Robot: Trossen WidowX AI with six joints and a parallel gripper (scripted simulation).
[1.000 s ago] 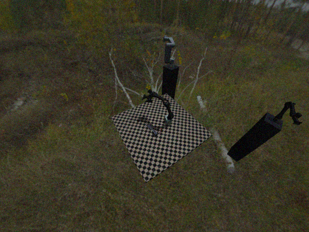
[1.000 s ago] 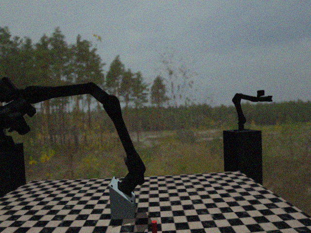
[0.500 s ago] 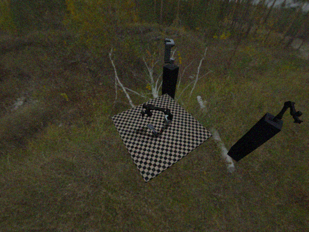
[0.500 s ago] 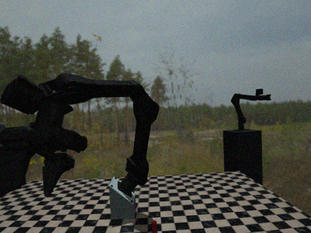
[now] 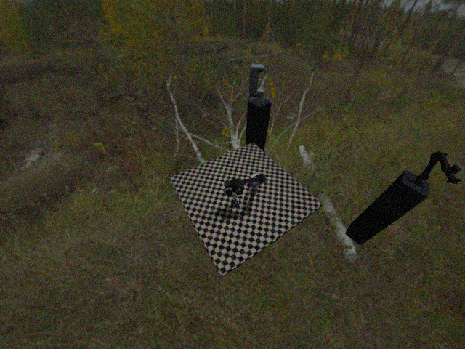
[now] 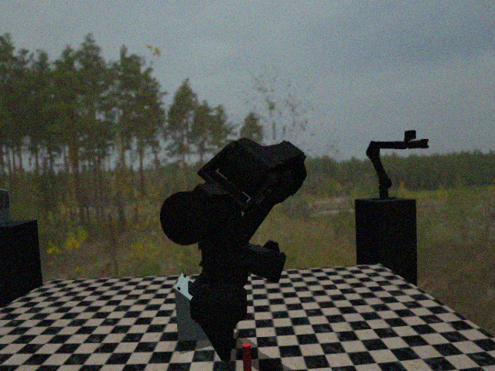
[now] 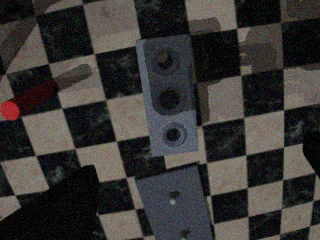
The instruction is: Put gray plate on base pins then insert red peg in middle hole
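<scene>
The gray plate is 110 mm below my gripper tip. From my gripper tip the other things lie so: gray base 40 mm behind, 140 mm to the right, 140 mm below; then red peg 110 mm behind, 40 mm to the left, 110 mm below.
</scene>
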